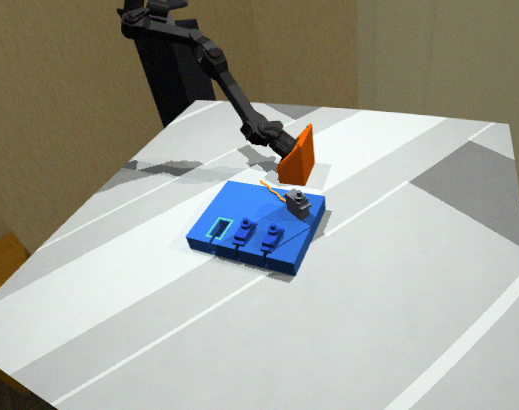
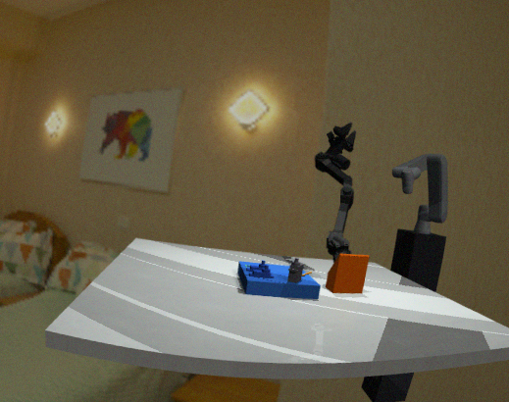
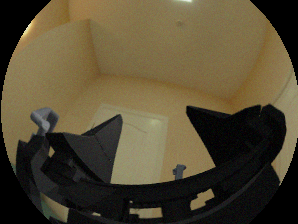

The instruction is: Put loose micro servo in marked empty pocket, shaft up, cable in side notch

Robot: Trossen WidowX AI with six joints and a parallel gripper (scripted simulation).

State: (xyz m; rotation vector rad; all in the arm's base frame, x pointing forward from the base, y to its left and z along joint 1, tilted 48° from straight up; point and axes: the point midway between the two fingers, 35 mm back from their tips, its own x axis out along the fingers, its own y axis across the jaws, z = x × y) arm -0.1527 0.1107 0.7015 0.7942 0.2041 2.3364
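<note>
Right now the blue deck is 66 cm below my gripper tip, 44 cm to the left of it and 33 cm ahead of it.
</note>
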